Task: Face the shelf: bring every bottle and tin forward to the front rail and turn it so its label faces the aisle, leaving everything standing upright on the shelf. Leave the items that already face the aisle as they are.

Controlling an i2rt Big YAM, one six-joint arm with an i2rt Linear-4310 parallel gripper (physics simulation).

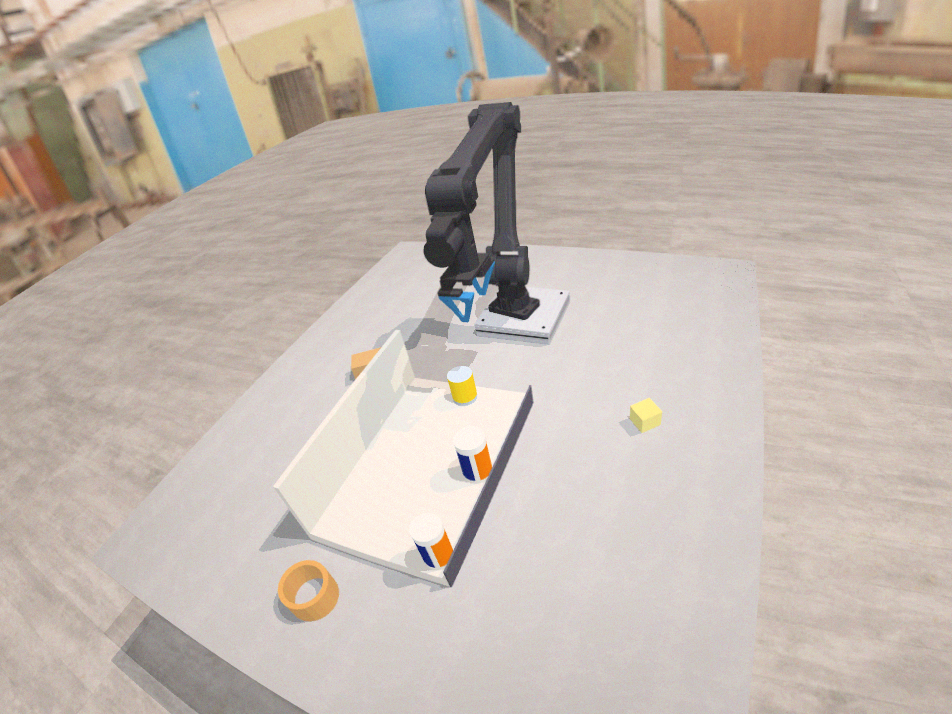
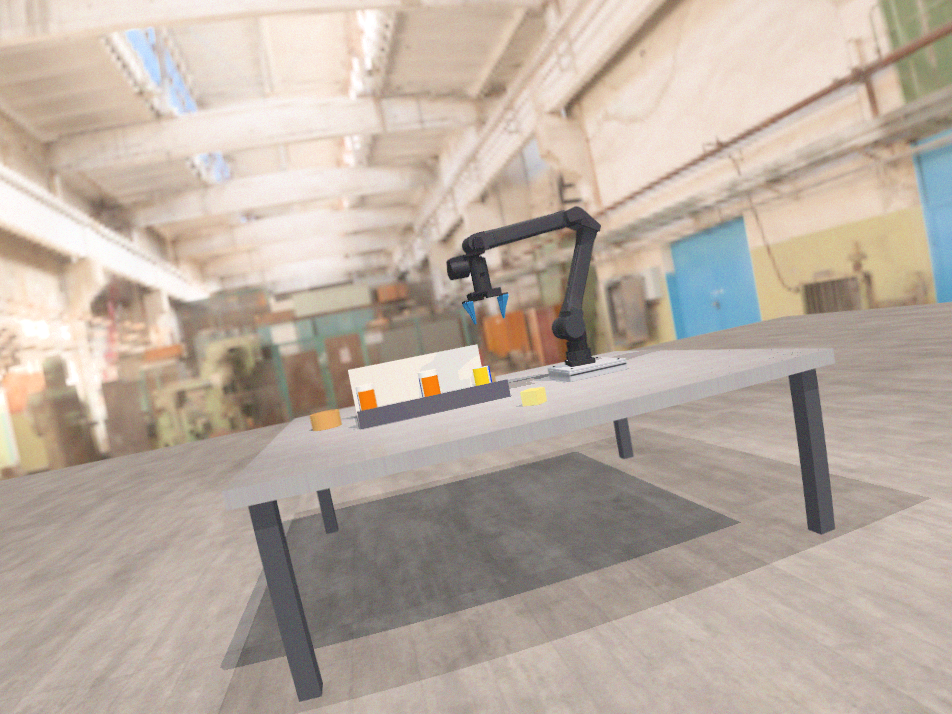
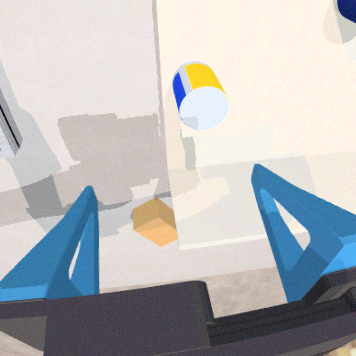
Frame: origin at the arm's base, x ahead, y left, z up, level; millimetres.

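Where they show: gripper, fingertip midpoint: (image 1: 474, 308) (image 2: 489, 321) (image 3: 174, 181); arm's base, origin of the base link: (image 1: 514, 307) (image 2: 580, 363).
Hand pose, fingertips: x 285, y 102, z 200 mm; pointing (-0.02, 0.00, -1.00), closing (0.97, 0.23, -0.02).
Note:
Things, the pixels of their top centre, and the offset from my fingertips. "spot": a spot on its surface instead.
- dark front rail, middle of its top: (image 1: 493, 466) (image 2: 434, 395) dx +212, dy +150, dz -186 mm
- short tin, middle of its top: (image 3: 204, 109) (image 1: 459, 374) (image 2: 480, 367) dx +56, dy -31, dz -142 mm
- middle bottle, middle of its top: (image 1: 468, 437) (image 2: 427, 371) dx +221, dy +116, dz -113 mm
- end bottle, middle of its top: (image 1: 425, 526) (image 2: 364, 385) dx +409, dy +161, dz -116 mm
- tall back panel, surface spot: (image 1: 346, 430) (image 2: 407, 374) spot: dx +308, dy -131, dz -126 mm
- orange block, middle of its top: (image 3: 159, 232) (image 1: 367, 357) dx +56, dy -339, dz -189 mm
- orange ring, middle of its top: (image 1: 302, 584) (image 2: 324, 412) dx +587, dy -1, dz -189 mm
- yellow cube, middle of its top: (image 1: 646, 408) (image 2: 532, 389) dx -57, dy +350, dz -201 mm
The cream shelf (image 1: 369, 491) (image 2: 399, 375) (image 3: 285, 55) has a dark front rail (image 1: 492, 485) (image 2: 432, 405). A short tin (image 1: 462, 388) (image 2: 481, 375) (image 3: 204, 107), yellow and blue with a pale top, stands upright at the shelf's arm end, set back from the rail. Its yellow panel faces roughly railward. A middle bottle (image 1: 473, 459) (image 2: 430, 385) and an end bottle (image 1: 432, 544) (image 2: 367, 398), white-capped, stand upright close to the rail, orange panels toward the aisle. My gripper (image 1: 474, 306) (image 2: 489, 321) (image 3: 174, 181) is open and empty, high above the table near the tin's end.
A tall back panel (image 1: 346, 430) (image 2: 415, 371) stands along the shelf's rear. An orange block (image 1: 363, 362) (image 3: 156, 222) lies behind it near the arm end. An orange ring (image 1: 326, 603) (image 2: 326, 420) is beyond the far end. A yellow cube (image 1: 645, 415) (image 2: 532, 395) is on the aisle side.

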